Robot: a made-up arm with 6 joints.
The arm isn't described. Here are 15 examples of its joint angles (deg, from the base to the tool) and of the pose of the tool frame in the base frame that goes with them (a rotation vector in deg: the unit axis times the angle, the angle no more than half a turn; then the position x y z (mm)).
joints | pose
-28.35 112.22 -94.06 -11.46 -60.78 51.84 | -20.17 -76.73 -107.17 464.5 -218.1 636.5
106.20 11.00 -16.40 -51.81 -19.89 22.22 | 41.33 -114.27 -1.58 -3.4 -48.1 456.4
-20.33 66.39 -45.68 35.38 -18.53 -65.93 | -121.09 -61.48 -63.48 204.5 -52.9 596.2
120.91 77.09 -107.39 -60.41 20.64 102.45 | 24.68 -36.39 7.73 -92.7 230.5 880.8
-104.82 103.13 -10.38 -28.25 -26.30 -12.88 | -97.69 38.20 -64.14 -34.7 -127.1 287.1
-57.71 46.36 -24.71 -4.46 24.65 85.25 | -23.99 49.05 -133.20 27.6 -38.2 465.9
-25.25 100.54 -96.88 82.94 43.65 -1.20 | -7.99 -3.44 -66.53 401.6 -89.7 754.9
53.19 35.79 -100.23 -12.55 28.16 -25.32 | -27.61 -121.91 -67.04 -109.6 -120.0 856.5
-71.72 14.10 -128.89 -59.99 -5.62 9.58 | 52.62 45.70 36.00 -231.9 540.3 766.8
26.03 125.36 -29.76 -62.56 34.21 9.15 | -102.52 -39.17 87.76 190.5 5.3 249.0
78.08 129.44 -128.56 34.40 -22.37 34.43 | 16.80 -23.15 -23.45 84.6 634.6 651.7
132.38 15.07 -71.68 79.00 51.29 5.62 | 62.18 -14.83 85.14 119.1 -310.9 736.5
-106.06 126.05 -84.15 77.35 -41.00 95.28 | -71.04 19.79 100.84 -213.8 -561.6 433.6
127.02 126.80 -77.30 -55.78 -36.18 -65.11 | -85.11 132.36 -10.08 -339.3 425.9 318.8
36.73 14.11 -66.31 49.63 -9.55 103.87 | 81.16 22.83 -10.08 -238.0 -138.0 768.6
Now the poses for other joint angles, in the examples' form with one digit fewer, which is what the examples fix.
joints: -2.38 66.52 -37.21 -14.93 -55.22 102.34
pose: 21.1 -23.4 -72.5 178 21 597
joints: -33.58 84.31 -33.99 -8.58 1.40 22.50
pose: -86.6 4.9 -66.7 180 -106 410
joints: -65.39 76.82 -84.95 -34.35 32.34 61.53
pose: -85.6 15.7 -137.9 73 -267 712
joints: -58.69 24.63 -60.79 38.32 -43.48 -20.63
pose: 45.2 66.4 121.8 -85 129 796
